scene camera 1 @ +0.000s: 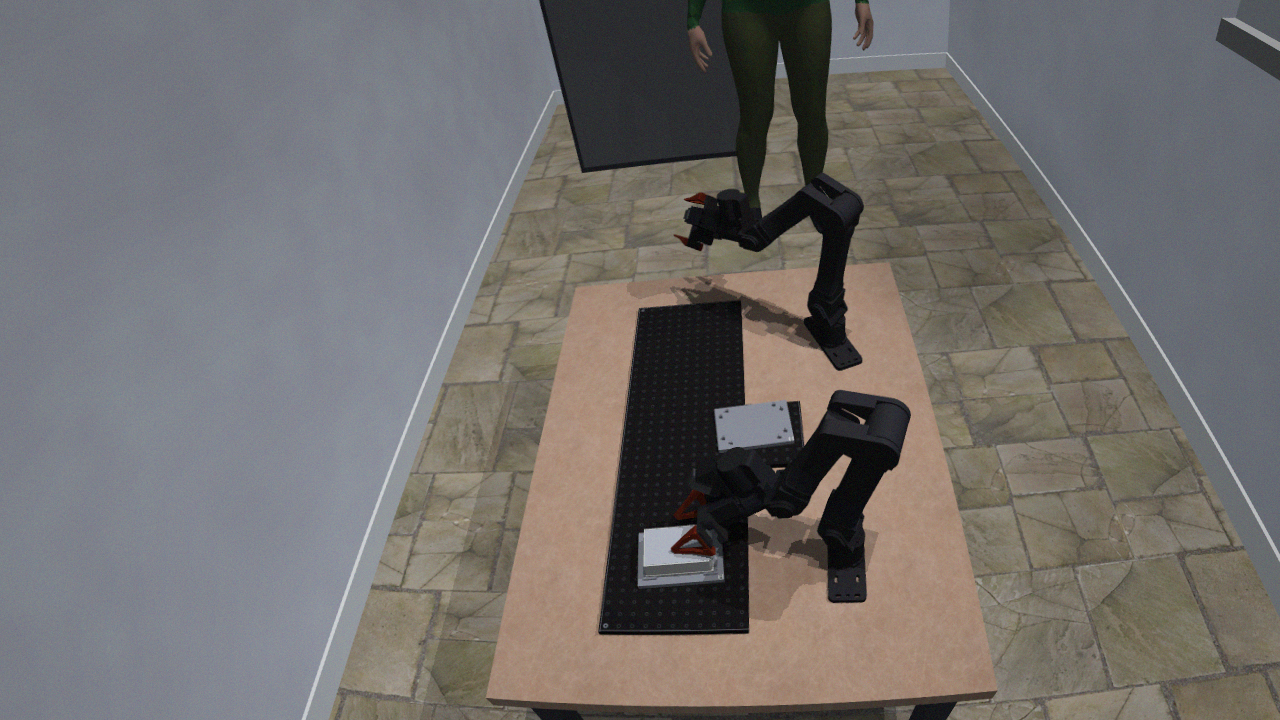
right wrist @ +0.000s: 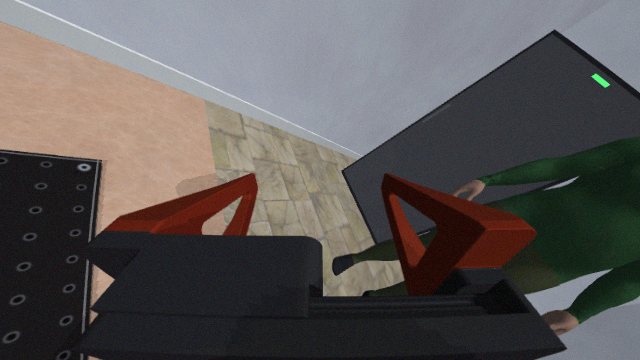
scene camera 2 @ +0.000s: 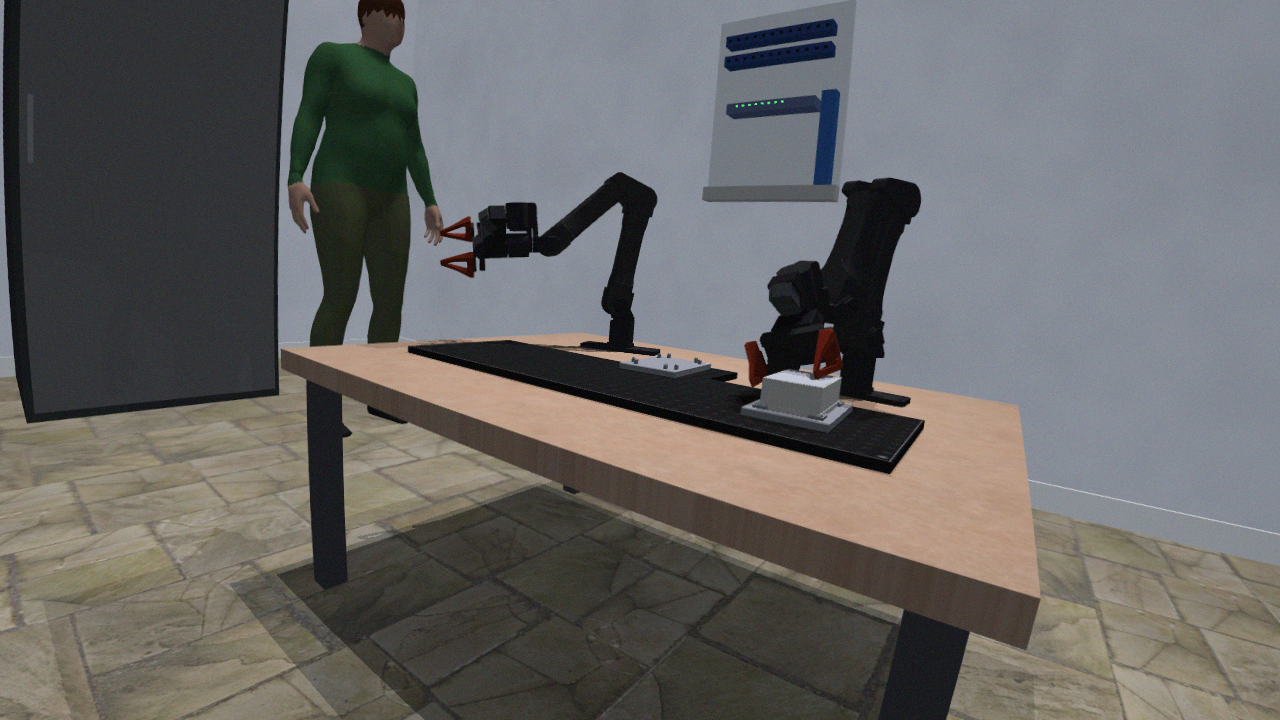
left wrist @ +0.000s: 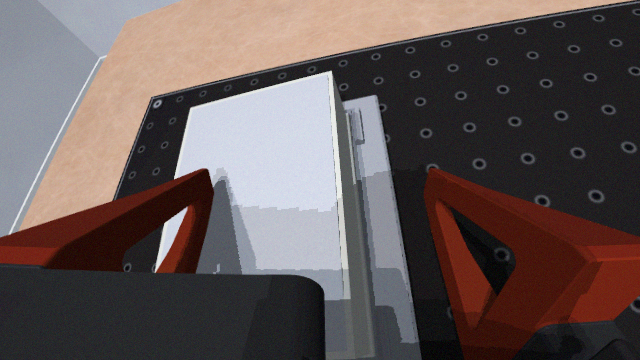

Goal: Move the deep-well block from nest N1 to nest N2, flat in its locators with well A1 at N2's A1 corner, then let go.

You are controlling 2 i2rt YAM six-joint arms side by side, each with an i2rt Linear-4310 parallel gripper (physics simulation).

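Frame: origin at the left arm's base, x back, y right, z up, level; metres.
Seen in the pictures: left gripper, between the fingertips: (scene camera 1: 674,533) (scene camera 2: 782,379) (left wrist: 318,180); right gripper, between the fingertips: (scene camera 1: 680,217) (right wrist: 319,180) (scene camera 2: 440,247); left arm's base, origin of its link: (scene camera 1: 845,555) (scene camera 2: 854,394); right arm's base, origin of its link: (scene camera 1: 832,341) (scene camera 2: 620,350).
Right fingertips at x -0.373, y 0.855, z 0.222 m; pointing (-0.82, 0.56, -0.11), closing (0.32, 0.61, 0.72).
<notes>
Offsets run from my right fingertips to a thing's top centre. Level surfaces: height alone.
The white deep-well block @[dx +0.056, dy -0.870, dz -0.156 m] (scene camera 1: 660,546) (scene camera 2: 799,394) (left wrist: 270,145) sits on the grey plate of nest N1 @[dx +0.057, dy -0.869, dz -0.192 m] (scene camera 1: 653,582) (scene camera 2: 778,417) (left wrist: 377,150). Its A1 corner cannot be told. Nest N2 @[dx +0.185, dy -0.537, dz -0.188 m] (scene camera 1: 754,425) (scene camera 2: 666,367), a grey plate with small pegs, carries no block. My left gripper (scene camera 1: 675,532) (scene camera 2: 786,379) (left wrist: 318,180) is open, close above the block and off to one side. In the left wrist view its left finger overlaps the block's top and its right finger is out past the plate's edge. My right gripper (scene camera 1: 681,218) (scene camera 2: 441,248) (right wrist: 319,180) is open, raised far from both nests.
The black perforated board @[dz -0.209 m] (scene camera 1: 680,385) (scene camera 2: 537,362) (left wrist: 505,105) (right wrist: 47,250) lies under N1, on the wooden table @[dz -0.222 m] (scene camera 1: 572,653) (scene camera 2: 966,501). N2 stands beside its long edge, close to the left arm's forearm. A person (scene camera 1: 778,89) (scene camera 2: 366,134) stands beyond the table's far end.
</notes>
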